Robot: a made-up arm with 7 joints. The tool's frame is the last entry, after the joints. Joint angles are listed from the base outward. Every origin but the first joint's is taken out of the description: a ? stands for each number. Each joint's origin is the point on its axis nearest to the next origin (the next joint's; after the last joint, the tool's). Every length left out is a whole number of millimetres.
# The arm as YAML. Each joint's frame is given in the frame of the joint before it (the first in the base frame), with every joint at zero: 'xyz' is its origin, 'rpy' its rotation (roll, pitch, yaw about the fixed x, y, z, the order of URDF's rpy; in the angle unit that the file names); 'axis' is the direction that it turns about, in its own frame. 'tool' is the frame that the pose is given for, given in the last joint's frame.
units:
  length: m
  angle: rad
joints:
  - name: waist
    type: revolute
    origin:
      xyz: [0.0, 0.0, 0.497]
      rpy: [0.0, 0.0, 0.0]
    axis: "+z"
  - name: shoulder
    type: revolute
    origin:
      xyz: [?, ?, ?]
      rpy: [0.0, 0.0, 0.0]
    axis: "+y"
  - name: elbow
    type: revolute
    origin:
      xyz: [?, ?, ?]
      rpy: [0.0, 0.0, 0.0]
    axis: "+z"
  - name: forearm
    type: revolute
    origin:
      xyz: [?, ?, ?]
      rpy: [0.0, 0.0, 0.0]
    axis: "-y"
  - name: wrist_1
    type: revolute
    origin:
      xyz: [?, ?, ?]
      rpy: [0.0, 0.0, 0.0]
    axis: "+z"
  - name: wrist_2
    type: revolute
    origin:
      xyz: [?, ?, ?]
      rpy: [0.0, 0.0, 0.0]
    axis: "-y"
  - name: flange
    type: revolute
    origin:
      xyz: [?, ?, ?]
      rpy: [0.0, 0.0, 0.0]
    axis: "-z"
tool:
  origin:
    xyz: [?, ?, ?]
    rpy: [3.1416, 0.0, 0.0]
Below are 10 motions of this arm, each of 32 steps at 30 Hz.
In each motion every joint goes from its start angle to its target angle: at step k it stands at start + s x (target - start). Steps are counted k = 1, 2, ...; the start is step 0. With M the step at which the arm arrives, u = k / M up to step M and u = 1 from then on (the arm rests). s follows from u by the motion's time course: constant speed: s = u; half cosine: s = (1 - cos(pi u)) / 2; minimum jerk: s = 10 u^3 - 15 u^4 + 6 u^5.
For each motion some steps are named. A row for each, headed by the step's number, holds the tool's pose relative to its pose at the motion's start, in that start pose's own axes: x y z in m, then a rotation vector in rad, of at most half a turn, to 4 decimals.
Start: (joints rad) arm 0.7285 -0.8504 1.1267 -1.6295 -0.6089 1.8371 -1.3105
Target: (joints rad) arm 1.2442 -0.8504 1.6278 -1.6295 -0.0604 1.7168 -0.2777
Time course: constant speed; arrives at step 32
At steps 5, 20, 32:
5: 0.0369 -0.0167 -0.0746 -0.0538 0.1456 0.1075
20: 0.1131 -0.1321 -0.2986 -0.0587 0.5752 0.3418
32: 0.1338 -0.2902 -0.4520 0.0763 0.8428 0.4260

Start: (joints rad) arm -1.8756 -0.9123 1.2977 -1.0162 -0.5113 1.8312 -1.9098
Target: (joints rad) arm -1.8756 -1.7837 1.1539 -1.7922 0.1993 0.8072 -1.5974
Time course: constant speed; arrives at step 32
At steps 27, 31, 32:
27: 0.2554 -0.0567 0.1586 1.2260 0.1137 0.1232
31: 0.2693 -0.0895 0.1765 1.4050 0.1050 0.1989
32: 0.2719 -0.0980 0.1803 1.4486 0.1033 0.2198

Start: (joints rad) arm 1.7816 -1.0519 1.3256 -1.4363 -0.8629 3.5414 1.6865
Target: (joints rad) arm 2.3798 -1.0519 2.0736 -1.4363 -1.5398 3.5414 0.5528
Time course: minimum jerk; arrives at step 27
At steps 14, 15, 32:
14: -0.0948 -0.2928 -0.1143 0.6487 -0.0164 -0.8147
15: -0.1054 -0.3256 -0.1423 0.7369 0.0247 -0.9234
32: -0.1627 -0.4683 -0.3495 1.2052 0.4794 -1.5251

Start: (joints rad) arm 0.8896 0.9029 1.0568 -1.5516 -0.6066 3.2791 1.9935
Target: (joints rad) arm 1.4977 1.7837 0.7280 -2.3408 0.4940 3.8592 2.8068
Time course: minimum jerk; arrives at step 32
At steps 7, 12, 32:
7: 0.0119 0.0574 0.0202 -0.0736 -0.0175 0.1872
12: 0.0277 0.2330 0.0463 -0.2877 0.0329 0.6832
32: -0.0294 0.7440 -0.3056 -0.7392 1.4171 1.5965

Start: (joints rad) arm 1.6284 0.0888 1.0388 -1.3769 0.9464 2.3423 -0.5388
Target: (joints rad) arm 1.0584 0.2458 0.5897 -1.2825 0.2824 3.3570 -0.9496
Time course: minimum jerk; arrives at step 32
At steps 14, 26, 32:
14: 0.0099 0.1222 -0.2258 -0.7015 0.3490 -0.2293
26: -0.0870 0.1483 -0.5234 -1.7963 0.4361 -0.6766
32: -0.0994 0.1448 -0.5439 -1.8874 0.4149 -0.7204

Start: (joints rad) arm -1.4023 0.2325 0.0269 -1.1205 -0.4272 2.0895 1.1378
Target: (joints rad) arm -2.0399 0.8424 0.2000 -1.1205 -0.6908 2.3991 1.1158
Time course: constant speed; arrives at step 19
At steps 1, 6, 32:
1: 0.0026 0.0080 0.0270 -0.0287 0.0069 -0.0009
6: 0.0160 0.0676 0.1578 -0.1659 0.0236 -0.0015
32: 0.0193 0.3405 0.4222 -0.4490 -0.0522 0.0559

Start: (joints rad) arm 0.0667 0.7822 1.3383 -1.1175 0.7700 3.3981 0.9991
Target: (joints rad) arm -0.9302 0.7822 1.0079 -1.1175 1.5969 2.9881 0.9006
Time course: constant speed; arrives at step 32
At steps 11, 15, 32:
11: 0.1643 -0.1750 -0.0719 0.1962 0.2086 0.1429
15: 0.2162 -0.2338 -0.1221 0.2873 0.2608 0.2021
32: 0.3628 -0.4092 -0.4431 0.7827 0.3278 0.4205

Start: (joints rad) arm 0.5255 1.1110 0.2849 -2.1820 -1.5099 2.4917 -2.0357
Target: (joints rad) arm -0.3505 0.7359 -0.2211 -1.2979 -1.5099 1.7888 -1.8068
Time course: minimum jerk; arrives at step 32
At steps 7, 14, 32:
7: -0.0308 -0.0646 0.0118 0.0828 0.0001 0.1440
14: -0.0483 -0.3843 0.0512 0.4534 0.0870 0.7525
32: 0.4476 -0.8599 -0.0161 1.3174 0.6398 1.8083

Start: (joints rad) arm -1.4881 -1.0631 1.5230 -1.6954 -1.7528 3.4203 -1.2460
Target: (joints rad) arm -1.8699 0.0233 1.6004 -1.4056 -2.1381 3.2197 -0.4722
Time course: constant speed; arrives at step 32
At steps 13, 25, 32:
13: 0.0024 -0.1560 0.0002 0.0877 -0.0937 0.5956
25: 0.0551 -0.3237 -0.0285 0.2355 -0.2531 1.1370
32: 0.1127 -0.4198 -0.0635 0.3484 -0.3877 1.4398

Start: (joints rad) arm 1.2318 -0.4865 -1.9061 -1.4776 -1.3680 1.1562 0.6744
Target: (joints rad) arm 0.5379 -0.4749 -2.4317 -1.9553 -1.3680 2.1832 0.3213
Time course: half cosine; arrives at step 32
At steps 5, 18, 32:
5: 0.0127 -0.0018 0.0363 -0.0031 -0.0071 -0.0175
18: 0.0221 0.0323 0.3911 0.0654 -0.1223 -0.1852
32: -0.1021 0.0960 0.6199 0.2362 -0.2243 -0.2410

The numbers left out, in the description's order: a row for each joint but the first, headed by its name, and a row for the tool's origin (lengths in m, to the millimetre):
shoulder: 0.0 0.0 0.0
elbow: 0.0 0.0 0.219
forearm: 0.128 0.0 0.0
wrist_1: -0.088 0.0 0.409
wrist_2: 0.0 0.0 0.0
flange: 0.108 0.0 0.0
tool: 0.0 0.0 0.0

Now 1 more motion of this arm.
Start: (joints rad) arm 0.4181 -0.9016 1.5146 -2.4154 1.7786 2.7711 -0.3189
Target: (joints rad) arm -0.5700 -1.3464 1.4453 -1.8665 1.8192 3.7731 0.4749
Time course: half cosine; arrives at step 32
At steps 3, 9, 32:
3: 0.0078 0.0021 -0.0029 -0.0111 0.0381 0.0217
9: 0.0597 0.0189 -0.0264 -0.0824 0.3260 0.1742
32: 0.1810 0.1155 -0.0928 -0.0433 1.7443 0.4472

